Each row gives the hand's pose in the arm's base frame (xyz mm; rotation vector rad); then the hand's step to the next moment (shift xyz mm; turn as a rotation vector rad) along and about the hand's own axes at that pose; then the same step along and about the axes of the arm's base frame.
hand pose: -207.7 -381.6 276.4 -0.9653 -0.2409 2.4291
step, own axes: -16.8 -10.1 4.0 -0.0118 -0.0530 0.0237
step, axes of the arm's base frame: 11.6 0.0 16.3 0.0120 0.0397 0.0423
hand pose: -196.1 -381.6 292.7 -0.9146 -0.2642 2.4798
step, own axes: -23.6 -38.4 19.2 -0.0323 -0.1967 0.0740
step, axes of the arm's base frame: 17.3 21.2 40.6 0.0461 0.1531 0.1402
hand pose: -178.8 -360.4 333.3 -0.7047 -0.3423 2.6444
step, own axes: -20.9 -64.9 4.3 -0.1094 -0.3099 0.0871
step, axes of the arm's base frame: 33.8 48.9 33.6 0.1348 0.2206 0.2208
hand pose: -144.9 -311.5 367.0 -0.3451 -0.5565 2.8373
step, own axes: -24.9 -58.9 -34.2 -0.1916 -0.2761 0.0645
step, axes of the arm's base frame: 43.3 58.1 -3.0 0.2127 0.1759 0.2023
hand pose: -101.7 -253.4 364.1 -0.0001 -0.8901 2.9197
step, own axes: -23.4 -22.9 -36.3 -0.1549 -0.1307 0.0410
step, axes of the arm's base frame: 26.2 37.1 -18.0 0.1644 0.0720 0.1028
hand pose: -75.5 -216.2 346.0 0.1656 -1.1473 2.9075
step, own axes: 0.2 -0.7 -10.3 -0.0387 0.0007 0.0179
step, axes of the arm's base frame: -1.1 7.5 -7.0 0.0401 -0.0116 0.0085
